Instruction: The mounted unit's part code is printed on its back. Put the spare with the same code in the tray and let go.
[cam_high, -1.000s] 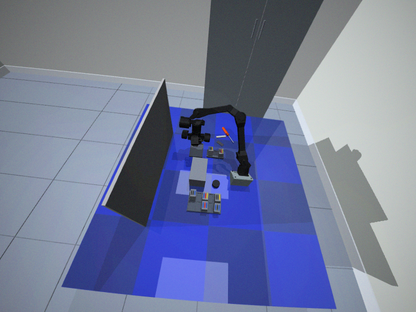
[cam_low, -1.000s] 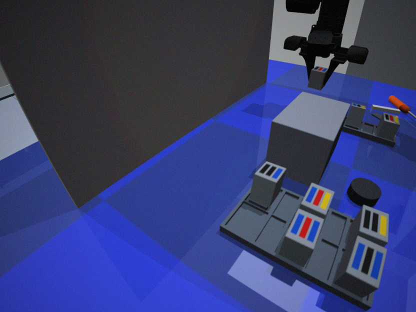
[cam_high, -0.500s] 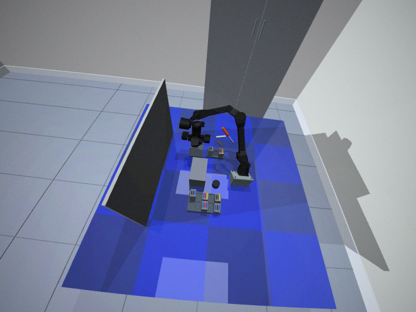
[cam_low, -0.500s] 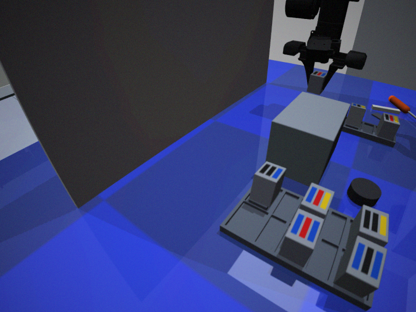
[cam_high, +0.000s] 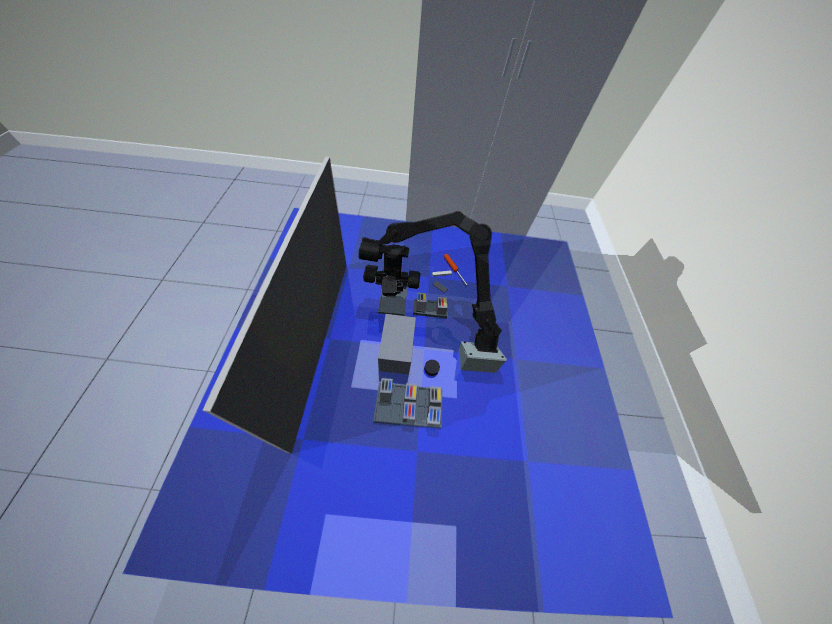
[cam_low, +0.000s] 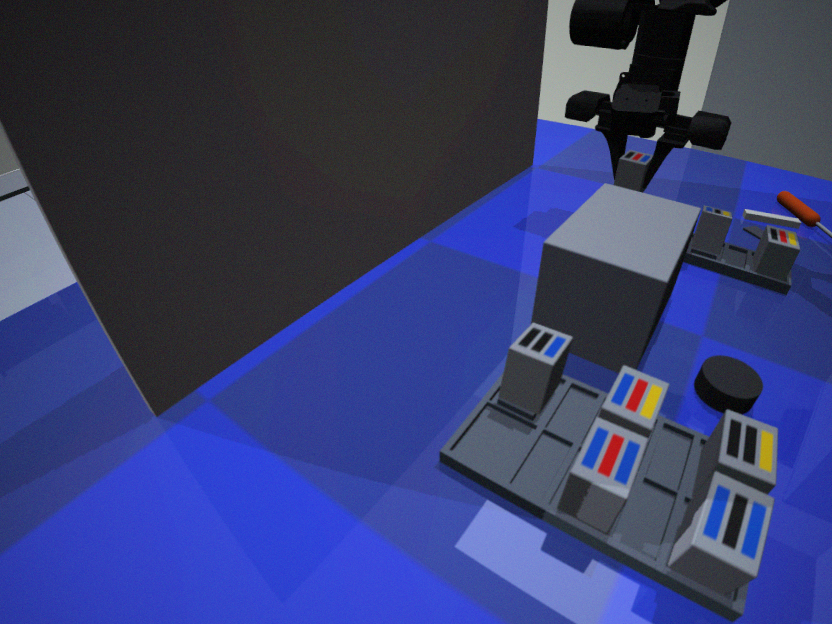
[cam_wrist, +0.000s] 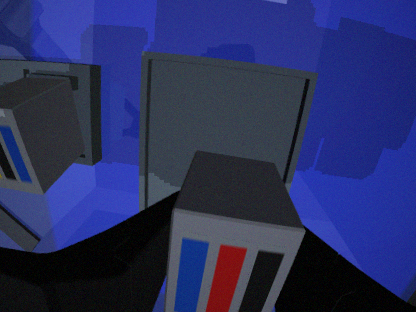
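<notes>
My gripper tip is 6 cm above the flat grey tray and 1 cm past it. Round my gripper tip: spare block (2 cm above); black puck (25 cm to the left, 16 cm behind, 5 cm below); tall grey panel (21 cm ahead, 20 cm to the left, 16 cm above).
</notes>
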